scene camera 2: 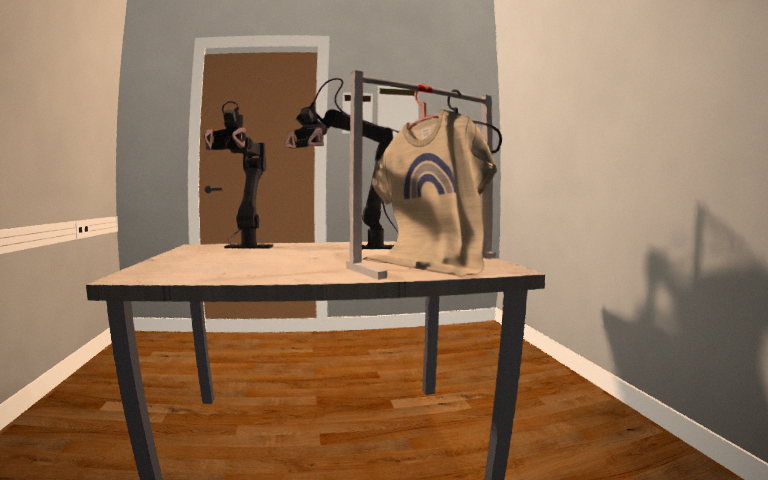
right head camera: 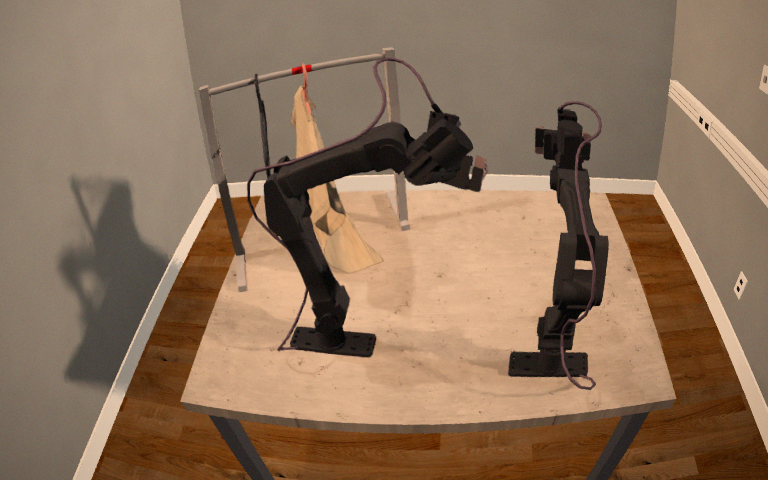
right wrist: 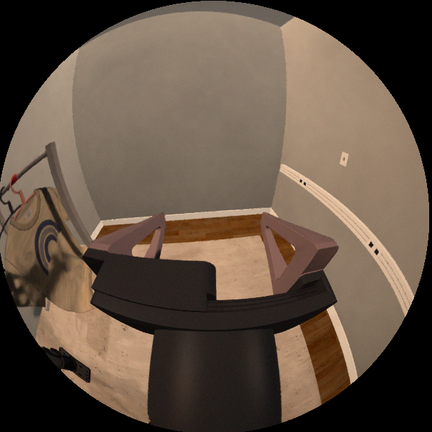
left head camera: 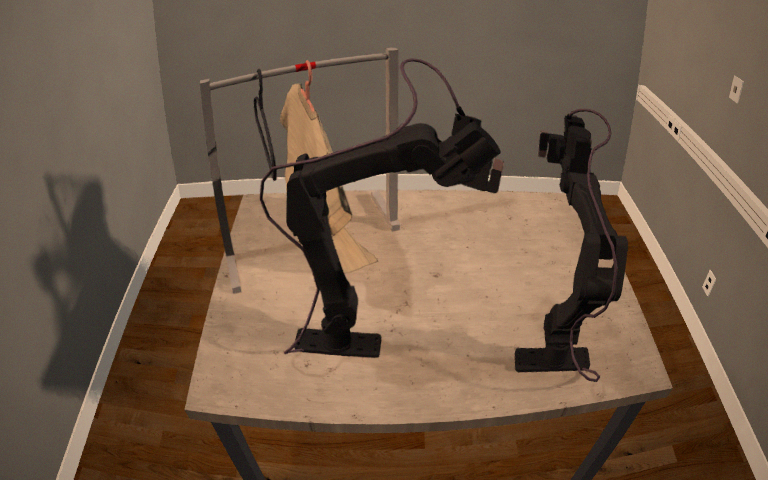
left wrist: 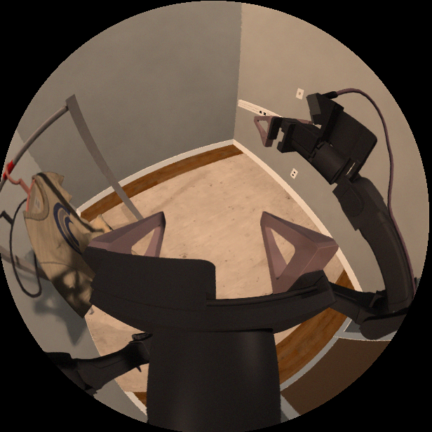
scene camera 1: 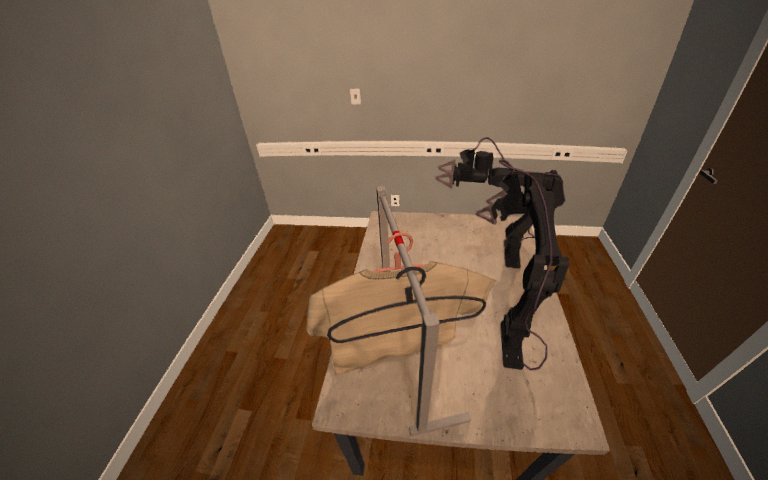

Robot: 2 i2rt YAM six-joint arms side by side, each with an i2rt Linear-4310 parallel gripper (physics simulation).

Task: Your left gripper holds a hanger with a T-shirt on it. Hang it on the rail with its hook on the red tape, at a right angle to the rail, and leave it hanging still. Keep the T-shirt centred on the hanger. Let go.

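Observation:
The coral hanger (left head camera: pixel 309 73) (scene camera 2: pixel 423 110) hangs by its hook over the red tape (left head camera: pixel 300 66) (scene camera 1: pixel 398 237) on the grey rail (left head camera: pixel 351 60) (scene camera 2: pixel 390 83), roughly across it. The tan T-shirt (left head camera: pixel 305 130) (scene camera 1: pixel 351 300) (scene camera 2: pixel 430 220) (left wrist: pixel 50 240) with a rainbow print hangs on it, its neckline around the stem and both shoulders covered. Its hem reaches down near the table top. My left gripper (left wrist: pixel 212 216) (scene camera 1: pixel 488 206) is open and empty, well away from the hanger. My right gripper (right wrist: pixel 212 217) (scene camera 1: pixel 439 173) is open and empty, farther off.
A black hanger (left head camera: pixel 259 84) (scene camera 1: pixel 484 305) (scene camera 2: pixel 500 138) hangs on the rail beside the shirt, left of it in the left head camera. The rack's posts (left head camera: pixel 391 141) (right head camera: pixel 212 141) stand on the table (left head camera: pixel 441 316). My left arm passes in front of the shirt in both head views.

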